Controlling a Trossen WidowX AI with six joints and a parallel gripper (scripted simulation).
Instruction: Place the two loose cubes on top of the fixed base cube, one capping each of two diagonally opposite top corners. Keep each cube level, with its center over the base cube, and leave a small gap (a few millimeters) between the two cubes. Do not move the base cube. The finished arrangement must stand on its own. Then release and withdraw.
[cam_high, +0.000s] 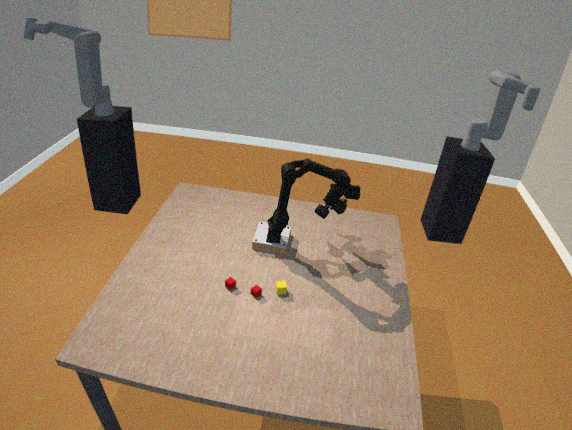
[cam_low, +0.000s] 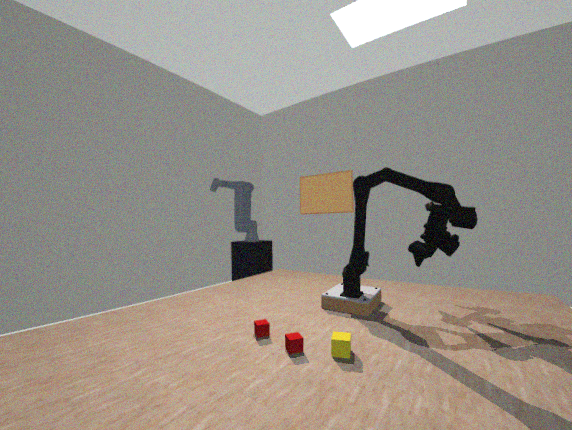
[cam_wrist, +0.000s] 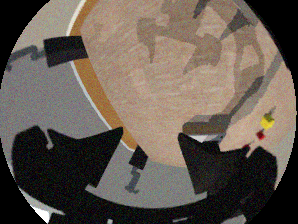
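My gripper tip is now 440 mm short of the yellow base cube, 160 mm to the left of it and 130 mm above it.
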